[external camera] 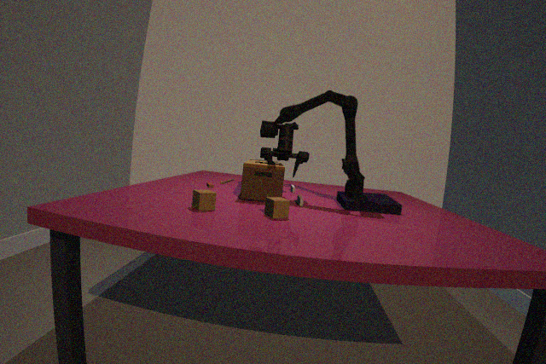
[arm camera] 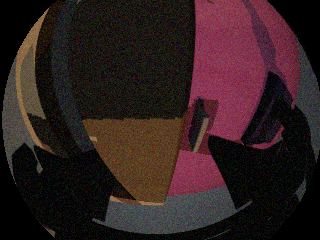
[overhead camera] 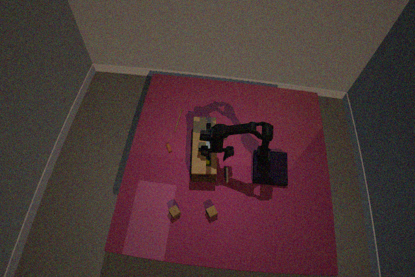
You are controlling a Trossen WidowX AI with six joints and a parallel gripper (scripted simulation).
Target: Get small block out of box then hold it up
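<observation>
My gripper tip is now 60 mm short of the yellow block and 20 mm to the right of it. Also, from my gripper tip: thin stick: 350 mm to the right, 220 mm ahead, 80 mm below; then tan box: 90 mm to the right, 30 mm below, 30 mm ahead.
</observation>
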